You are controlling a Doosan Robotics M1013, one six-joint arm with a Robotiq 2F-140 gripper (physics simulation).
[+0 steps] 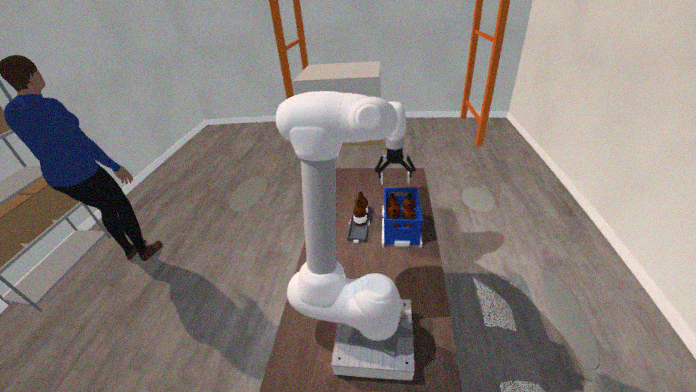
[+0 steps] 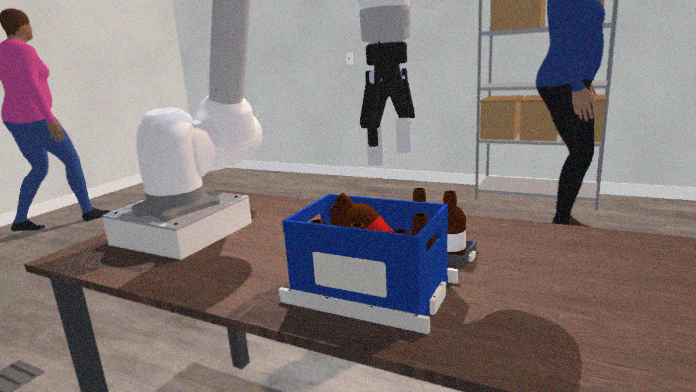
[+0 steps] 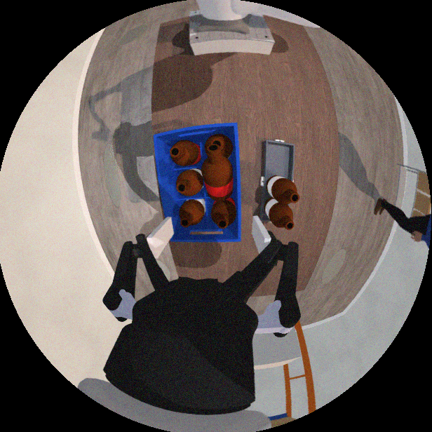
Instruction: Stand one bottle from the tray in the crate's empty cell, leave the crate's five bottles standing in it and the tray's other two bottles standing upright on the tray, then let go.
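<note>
The blue crate (image 1: 395, 236) (image 2: 300, 265) (image 3: 238, 150) holds several brown bottles. A red-label bottle (image 2: 367, 216) (image 3: 218, 172) is tilted in the tray-side column. Its neck leans towards the robot base, over the corner bottle (image 3: 227, 143) there. Its lower end is at the middle cell; whether it is inside is unclear. The other crate bottles look upright. Two white-label bottles (image 3: 282, 189) (image 3: 280, 214) stand upright on the grey tray (image 1: 357, 232) (image 2: 457, 259) (image 3: 278, 157). My gripper (image 1: 395, 177) (image 2: 389, 145) (image 3: 211, 224) is open and empty, well above the crate's far end.
White blocks (image 2: 350, 307) border the crate's foot on the brown table (image 1: 370, 260) (image 2: 525, 280) (image 3: 280, 95). The robot base (image 1: 372, 367) (image 2: 175, 235) (image 3: 232, 46) stands on the same table. A person in blue (image 1: 45, 145) (image 2: 575, 45) and a person in pink (image 2: 25, 85) stand beyond it.
</note>
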